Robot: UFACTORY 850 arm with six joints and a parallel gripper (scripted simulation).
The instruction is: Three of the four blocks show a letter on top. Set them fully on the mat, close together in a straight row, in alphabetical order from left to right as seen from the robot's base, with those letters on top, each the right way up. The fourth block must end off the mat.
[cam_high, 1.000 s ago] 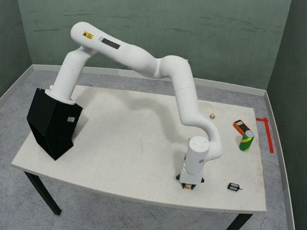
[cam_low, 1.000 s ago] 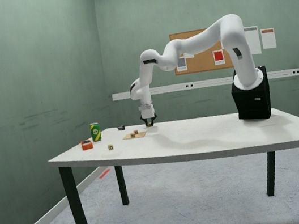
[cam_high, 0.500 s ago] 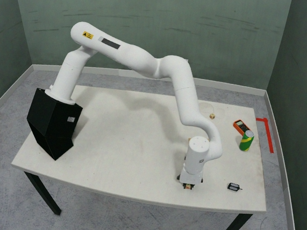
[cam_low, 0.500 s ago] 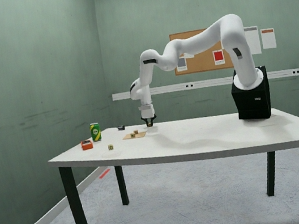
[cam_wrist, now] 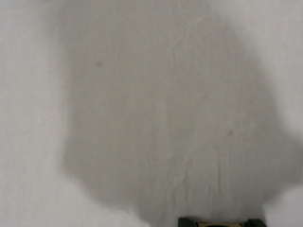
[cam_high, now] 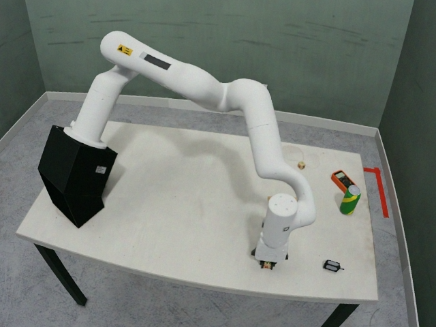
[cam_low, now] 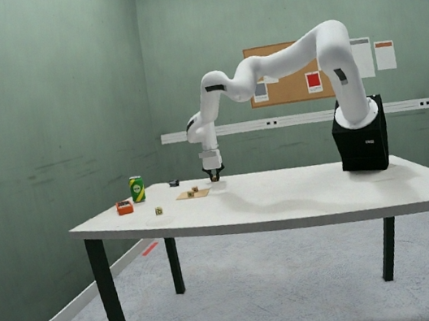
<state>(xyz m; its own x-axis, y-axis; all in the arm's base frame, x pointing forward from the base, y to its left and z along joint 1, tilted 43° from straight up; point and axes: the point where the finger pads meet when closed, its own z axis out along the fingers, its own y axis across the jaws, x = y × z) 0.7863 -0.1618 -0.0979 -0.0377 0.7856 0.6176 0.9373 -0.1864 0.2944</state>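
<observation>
My gripper is now 3 cm short of the tan mat, 27 cm to the right of it and 2 cm above it. The rest, counted from my hand: yellow can 30 cm ahead, 33 cm to the left, 4 cm above; then orange multimeter 29 cm ahead, 47 cm to the left, 1 cm below; then small black object 25 cm ahead, 3 cm to the left.
</observation>
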